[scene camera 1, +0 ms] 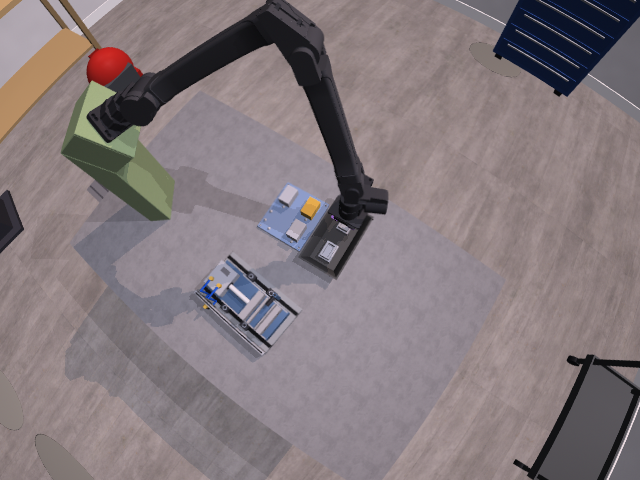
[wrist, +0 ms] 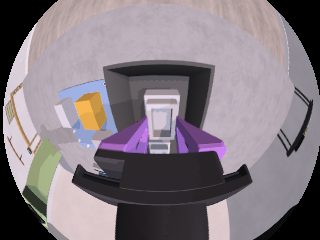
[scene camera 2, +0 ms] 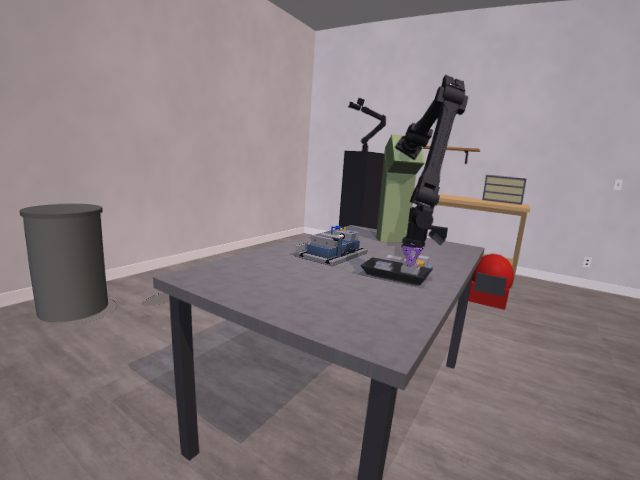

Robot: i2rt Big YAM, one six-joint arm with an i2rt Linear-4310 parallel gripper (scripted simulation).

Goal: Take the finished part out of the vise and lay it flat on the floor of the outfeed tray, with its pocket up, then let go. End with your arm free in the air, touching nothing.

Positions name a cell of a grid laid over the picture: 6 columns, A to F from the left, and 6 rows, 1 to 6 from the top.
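Note:
Orange block (wrist: B3), seen. Blue plate (wrist: B3), seen.

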